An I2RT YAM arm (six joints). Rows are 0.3 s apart.
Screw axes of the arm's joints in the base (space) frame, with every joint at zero. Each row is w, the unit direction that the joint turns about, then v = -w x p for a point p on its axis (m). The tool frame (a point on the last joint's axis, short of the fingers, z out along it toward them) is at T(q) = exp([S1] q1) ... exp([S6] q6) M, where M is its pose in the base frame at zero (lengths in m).
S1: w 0 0 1 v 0 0 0
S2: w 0 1 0 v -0.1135 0 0.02
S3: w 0 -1 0 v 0.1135 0 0.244
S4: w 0 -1 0 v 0.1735 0 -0.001
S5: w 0 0 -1 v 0 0.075 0
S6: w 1 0 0 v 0 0.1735 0
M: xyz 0.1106 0 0.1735 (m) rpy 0 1.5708 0 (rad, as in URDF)
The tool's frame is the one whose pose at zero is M.
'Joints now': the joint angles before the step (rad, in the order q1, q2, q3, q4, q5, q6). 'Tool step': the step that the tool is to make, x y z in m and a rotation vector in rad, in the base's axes. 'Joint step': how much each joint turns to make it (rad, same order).
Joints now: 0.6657, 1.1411, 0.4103, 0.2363, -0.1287, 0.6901
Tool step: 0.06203, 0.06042, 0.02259, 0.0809, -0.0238, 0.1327
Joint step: 0.0152, 0.3460, 0.3123, 0.1012, -0.1268, -0.0091
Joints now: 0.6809, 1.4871, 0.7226, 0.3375, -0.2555, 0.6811
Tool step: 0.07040, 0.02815, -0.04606, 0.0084, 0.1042, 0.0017
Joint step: -0.0659, 0.3713, 0.2275, 0.0758, -0.0915, 0.0338
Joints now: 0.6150, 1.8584, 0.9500, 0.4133, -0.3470, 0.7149
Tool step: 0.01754, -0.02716, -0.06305, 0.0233, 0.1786, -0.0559
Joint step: -0.0913, 0.1724, -0.0357, 0.1035, -0.0903, 0.0872
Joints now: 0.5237, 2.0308, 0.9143, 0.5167, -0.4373, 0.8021
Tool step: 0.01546, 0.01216, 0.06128, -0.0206, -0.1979, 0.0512
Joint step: 0.0089, -0.1059, 0.1188, -0.1193, 0.0250, -0.1342
